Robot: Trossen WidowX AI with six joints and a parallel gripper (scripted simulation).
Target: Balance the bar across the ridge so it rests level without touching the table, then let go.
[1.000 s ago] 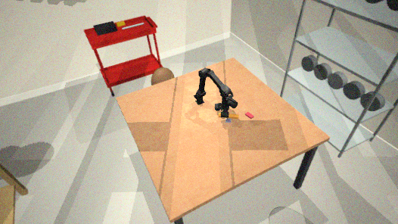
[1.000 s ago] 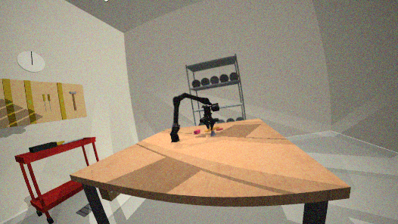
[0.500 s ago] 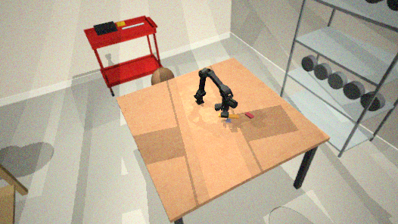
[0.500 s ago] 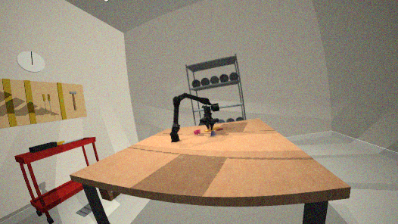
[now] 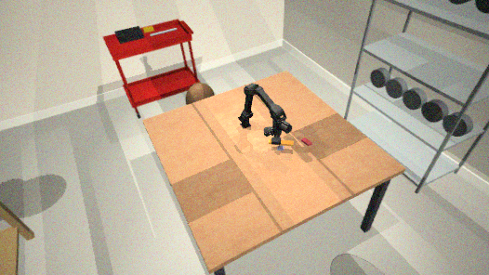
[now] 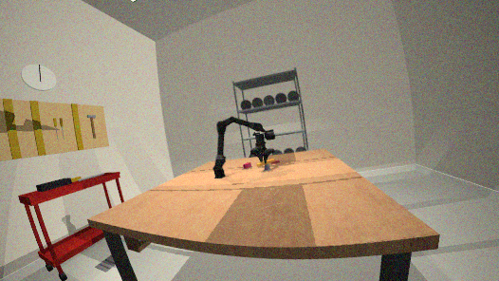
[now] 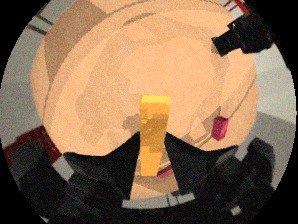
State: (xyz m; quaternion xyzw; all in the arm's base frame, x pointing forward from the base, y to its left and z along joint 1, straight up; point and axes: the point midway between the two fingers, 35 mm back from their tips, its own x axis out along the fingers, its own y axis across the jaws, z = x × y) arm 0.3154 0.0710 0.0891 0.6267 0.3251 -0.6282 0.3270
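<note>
The bar is 20 mm to the left of my gripper tip and 20 mm ahead of it. From my gripper tip the other things lie so: magenta block: 200 mm to the left, 60 mm ahead, 50 mm below.
</note>
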